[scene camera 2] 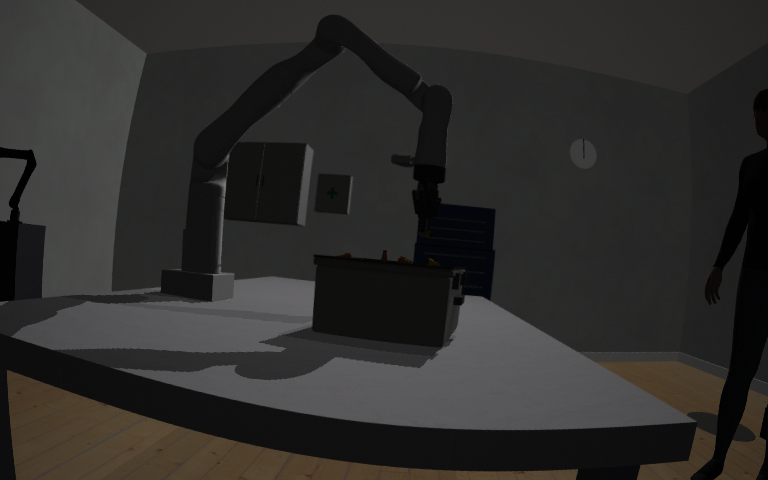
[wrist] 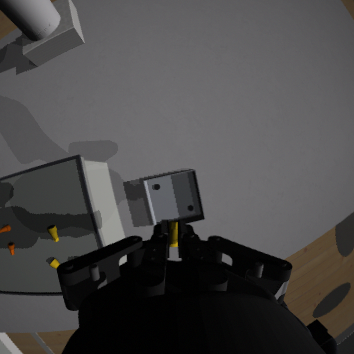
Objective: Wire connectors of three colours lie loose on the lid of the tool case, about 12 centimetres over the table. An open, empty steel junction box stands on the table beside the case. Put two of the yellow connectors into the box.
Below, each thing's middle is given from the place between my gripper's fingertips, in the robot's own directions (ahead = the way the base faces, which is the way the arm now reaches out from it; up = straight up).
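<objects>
There is the tool case (scene camera 2: 417, 304), and my hand is 13 cm above it, 25 cm to the left of it and 9 cm past it.
</objects>
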